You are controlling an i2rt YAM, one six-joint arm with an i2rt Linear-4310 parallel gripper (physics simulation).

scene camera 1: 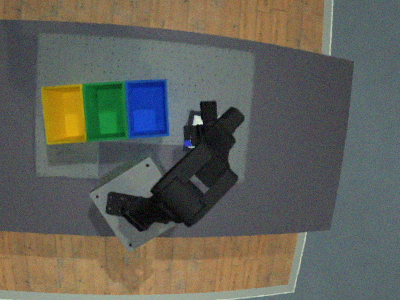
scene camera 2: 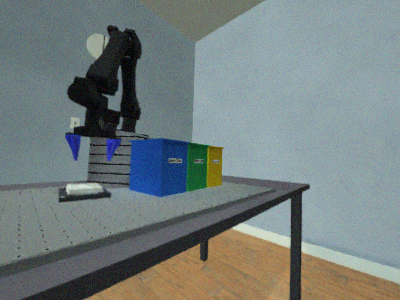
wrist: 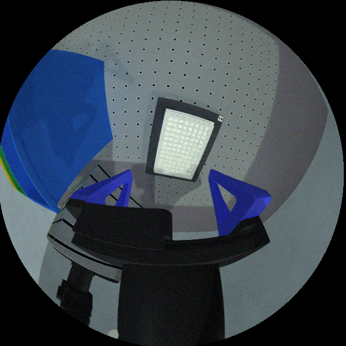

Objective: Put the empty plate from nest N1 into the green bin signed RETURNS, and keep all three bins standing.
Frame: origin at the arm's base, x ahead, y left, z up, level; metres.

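Seen in the pictures: gripper, fingertip midpoint: (scene camera 2: 93, 160); arm's base, link origin: (scene camera 2: 127, 133).
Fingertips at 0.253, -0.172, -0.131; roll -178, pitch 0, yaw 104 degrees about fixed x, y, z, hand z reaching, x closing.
Pixels of each thing's middle, then the offset from my fingertips to it, as dx, dy, dz. "pt": a spot on its surface instead. Level surfaces: height alone.
- white plate, body centre: (scene camera 2: 83, 188) (scene camera 1: 202, 133) -0.003, -0.020, -0.085
- dark rectangular nest, surface spot: (scene camera 2: 62, 197) pt +0.078, -0.073, -0.092
- green bin, body centre: (scene camera 1: 109, 111) (scene camera 2: 182, 165) +0.017, +0.328, -0.014
- blue bin, body centre: (scene camera 1: 147, 109) (scene camera 2: 158, 166) +0.049, +0.200, -0.014
- yellow bin, body centre: (scene camera 1: 72, 114) (scene camera 2: 200, 165) -0.015, +0.455, -0.014
- grey perforated board, surface height: dz -0.104
A white plate (scene camera 1: 198, 120) (scene camera 2: 84, 188) (wrist: 184, 142) with a grid of wells lies flat in a dark rectangular nest (scene camera 2: 62, 197) (wrist: 156, 130), which has a small tag at one corner. My gripper (scene camera 2: 93, 160) (wrist: 170, 173) is open and empty, its blue fingers pointing down above the plate, apart from it. In scene camera 1 the arm hides part of the plate and nest. The green bin (scene camera 1: 107, 120) (scene camera 2: 197, 172) stands upright between the blue bin (scene camera 1: 145, 120) (scene camera 2: 160, 170) (wrist: 60, 110) and the yellow bin (scene camera 1: 67, 117) (scene camera 2: 215, 170). The bin signs are too blurred to read.
The nest and bins stand on a grey perforated board (scene camera 1: 145, 55) (scene camera 2: 40, 225) (wrist: 200, 55). The blue bin is the nearest bin to the nest. The arm's grey pedestal (scene camera 1: 142, 175) (scene camera 2: 107, 172) stands near the table's edge, beside the bins.
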